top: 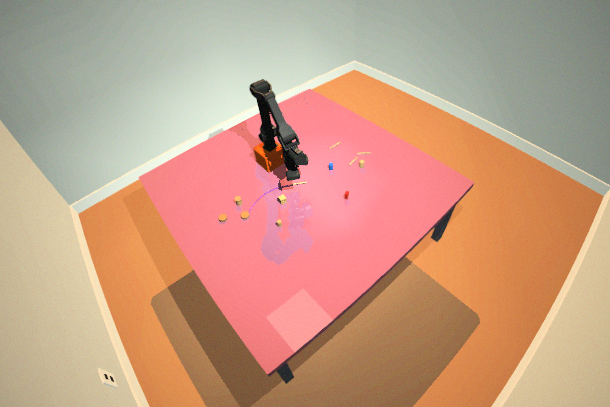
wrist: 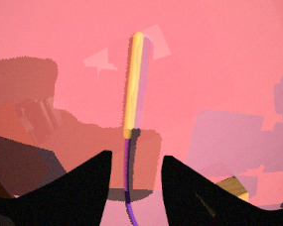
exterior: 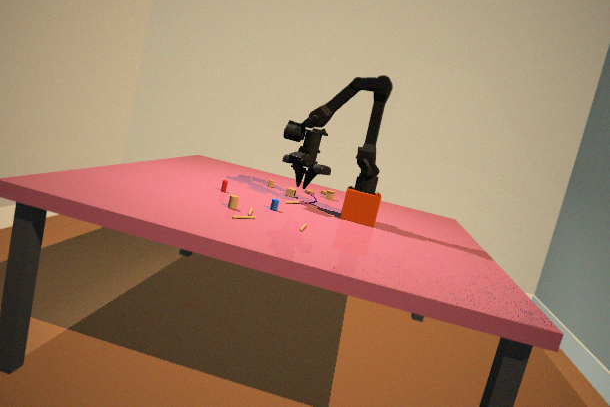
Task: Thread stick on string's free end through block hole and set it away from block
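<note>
Right now my gripper tip is 10 mm to the right of the thin wooden stick and 50 mm above it. The rest, counted from my gripper tip: blue peg (70 mm ahead, 210 mm to the left, 40 mm below); red peg (260 mm ahead, 90 mm to the left, 40 mm below); wooden block (30 mm ahead, 110 mm to the right, 40 mm below).
</note>
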